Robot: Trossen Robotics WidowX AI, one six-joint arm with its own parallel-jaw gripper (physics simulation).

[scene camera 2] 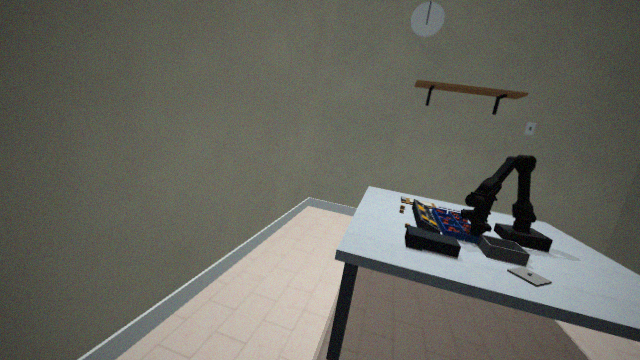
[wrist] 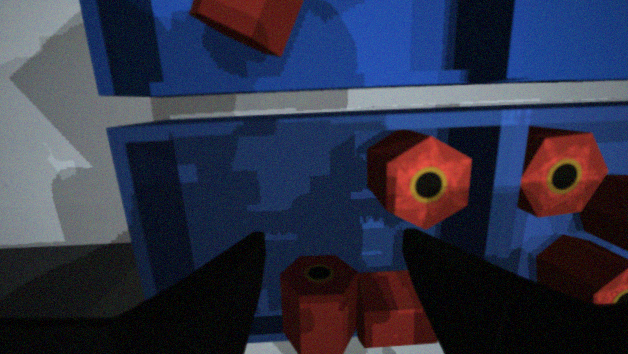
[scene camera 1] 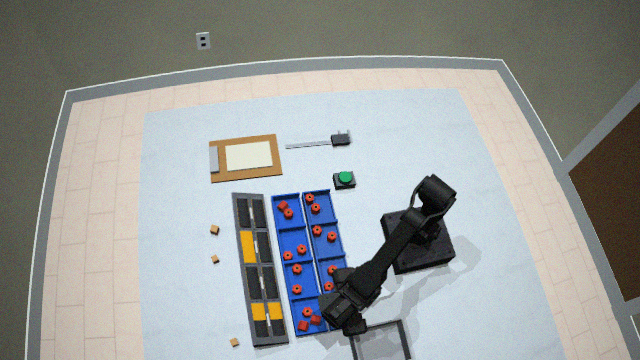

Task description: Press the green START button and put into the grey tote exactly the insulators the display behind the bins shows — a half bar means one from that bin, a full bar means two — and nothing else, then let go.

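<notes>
The green START button (scene camera 1: 345,177) stands beyond the bins. The display (scene camera 1: 254,280) shows one full orange bar in its second cell and two half bars in its fourth, counted from the top in scene camera 1. Two rows of blue bins (scene camera 1: 300,196) hold red insulators. My gripper (wrist: 334,241) is open and empty over the end bin of the row nearer the arm. In the wrist view, an upright insulator (wrist: 319,300) and a lying insulator (wrist: 397,310) are low between the fingers; another upright insulator (wrist: 428,182) is beyond the right fingertip. The grey tote (scene camera 1: 405,340) (scene camera 2: 505,256) is partly cut off in scene camera 1.
A clipboard (scene camera 1: 277,155) and a caliper-like tool (scene camera 1: 341,139) lie beyond the bins. Small wooden cubes (scene camera 1: 214,229) (scene camera 1: 215,259) (scene camera 1: 234,342) lie behind the display. A long black box (scene camera 2: 432,241) and a flat phone-like object (scene camera 2: 529,276) are near the table's edge.
</notes>
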